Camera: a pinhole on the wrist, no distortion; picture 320 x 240 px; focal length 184.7 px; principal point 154.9 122.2 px. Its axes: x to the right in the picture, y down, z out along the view. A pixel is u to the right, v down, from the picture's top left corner.
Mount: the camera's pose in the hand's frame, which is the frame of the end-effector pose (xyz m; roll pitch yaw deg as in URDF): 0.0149 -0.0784 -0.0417 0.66 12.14 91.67
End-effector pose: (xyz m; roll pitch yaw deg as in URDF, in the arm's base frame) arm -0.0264 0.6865 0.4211 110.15 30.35 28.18
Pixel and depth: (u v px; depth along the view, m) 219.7 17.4 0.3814
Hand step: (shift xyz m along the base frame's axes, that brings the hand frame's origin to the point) 0.3421 -0.1909 -0.0931
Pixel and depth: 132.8 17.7 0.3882
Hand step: 0.2600 -0.2141 -0.2521
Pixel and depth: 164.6 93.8 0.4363
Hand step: 0.1954 -0.3139 -0.1245
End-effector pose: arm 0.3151 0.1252 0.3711 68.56 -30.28 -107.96
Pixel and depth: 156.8 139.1 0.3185
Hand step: -0.2242 0.1319 0.0715
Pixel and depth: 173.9 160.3 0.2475
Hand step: -0.1539 0.1186 0.0416
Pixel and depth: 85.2 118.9 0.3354
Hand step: -0.3308 0.0792 0.0064
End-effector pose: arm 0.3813 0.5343 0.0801 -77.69 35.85 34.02
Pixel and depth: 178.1 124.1 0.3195
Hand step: -0.1246 0.2322 0.0160
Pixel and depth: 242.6 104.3 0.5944
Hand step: -0.3593 0.4059 -0.2134
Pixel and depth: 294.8 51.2 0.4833
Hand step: -0.2555 0.3414 -0.3578
